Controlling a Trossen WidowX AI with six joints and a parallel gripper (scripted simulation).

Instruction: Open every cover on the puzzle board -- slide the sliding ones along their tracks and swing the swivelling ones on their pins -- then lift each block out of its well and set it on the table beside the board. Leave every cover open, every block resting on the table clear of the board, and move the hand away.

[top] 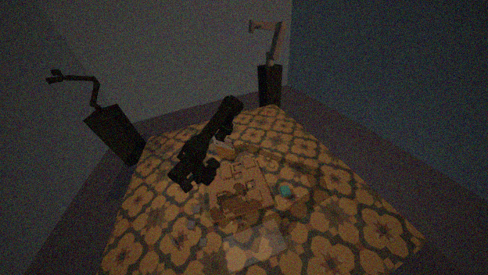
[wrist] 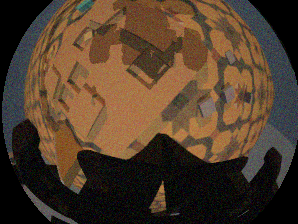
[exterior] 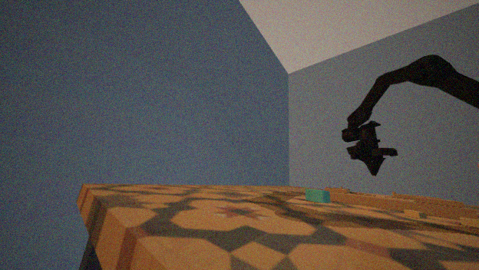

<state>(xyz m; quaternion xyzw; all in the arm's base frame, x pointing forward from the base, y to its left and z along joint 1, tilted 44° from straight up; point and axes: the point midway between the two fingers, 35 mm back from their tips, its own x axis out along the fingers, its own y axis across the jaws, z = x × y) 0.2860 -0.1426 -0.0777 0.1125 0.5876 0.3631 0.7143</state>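
My gripper tip is 16 cm to the right of the tan puzzle board, 7 cm above it and 3 cm short of it. From my gripper tip the other things lie so: teal block (34 cm to the left, 18 cm ahead, 8 cm below).
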